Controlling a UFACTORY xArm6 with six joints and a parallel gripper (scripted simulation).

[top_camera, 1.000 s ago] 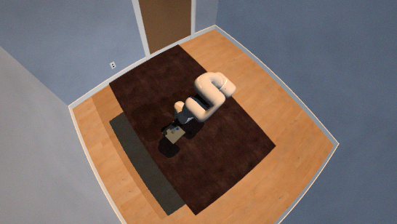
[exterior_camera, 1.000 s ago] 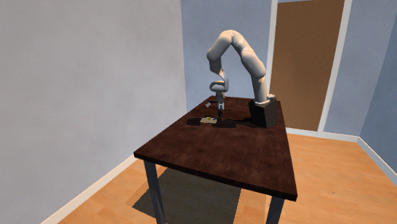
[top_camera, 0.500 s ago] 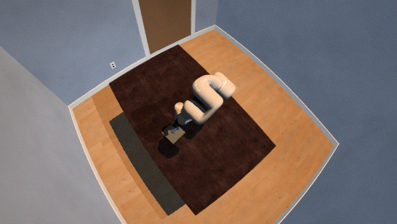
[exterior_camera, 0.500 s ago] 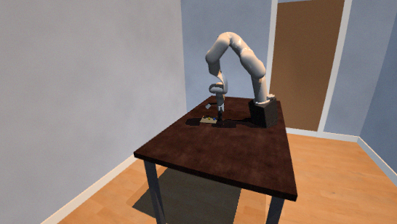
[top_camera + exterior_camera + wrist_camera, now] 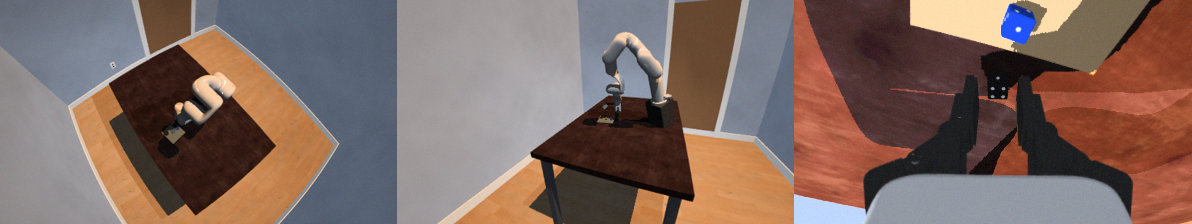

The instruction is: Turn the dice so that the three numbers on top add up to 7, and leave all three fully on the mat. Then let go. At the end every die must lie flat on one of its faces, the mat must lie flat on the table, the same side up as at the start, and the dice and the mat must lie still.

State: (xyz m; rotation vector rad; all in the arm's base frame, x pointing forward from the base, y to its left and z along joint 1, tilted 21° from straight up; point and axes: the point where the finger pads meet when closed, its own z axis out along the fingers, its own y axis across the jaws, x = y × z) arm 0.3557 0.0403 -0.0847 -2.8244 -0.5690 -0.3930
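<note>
My hand is 1 cm past the black die and 3 cm above it. From my hand the other things lie so: mat (9 cm ahead, 1 cm to the left, 4 cm below); then blue die (5 cm ahead, 1 cm to the left, 3 cm below); then yellow die (9 cm ahead, 1 cm to the left, 3 cm below).
</note>
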